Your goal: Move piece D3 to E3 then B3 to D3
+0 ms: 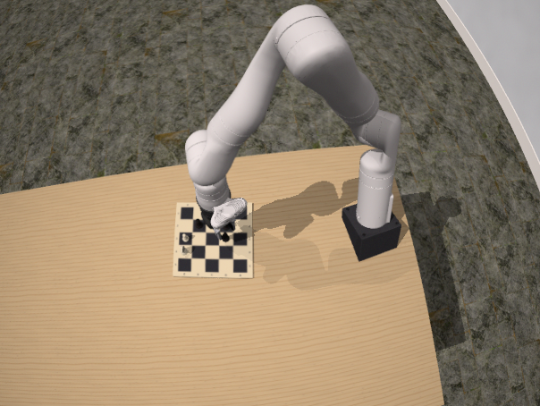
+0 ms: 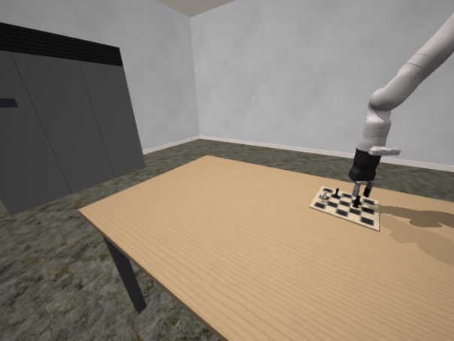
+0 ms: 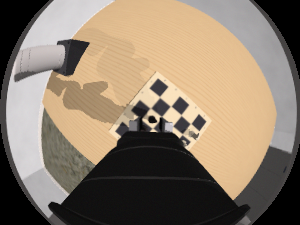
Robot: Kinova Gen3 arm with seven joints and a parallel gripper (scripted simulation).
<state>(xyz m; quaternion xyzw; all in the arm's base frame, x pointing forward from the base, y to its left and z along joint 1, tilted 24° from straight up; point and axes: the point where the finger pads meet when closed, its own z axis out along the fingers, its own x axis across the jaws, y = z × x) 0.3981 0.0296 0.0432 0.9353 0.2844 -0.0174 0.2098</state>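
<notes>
Right now the chessboard is 7 cm below my hand and 4 cm ahead of it. Round my hand: light piece: 12 cm ahead, 5 cm below, 3 cm to the left.
</notes>
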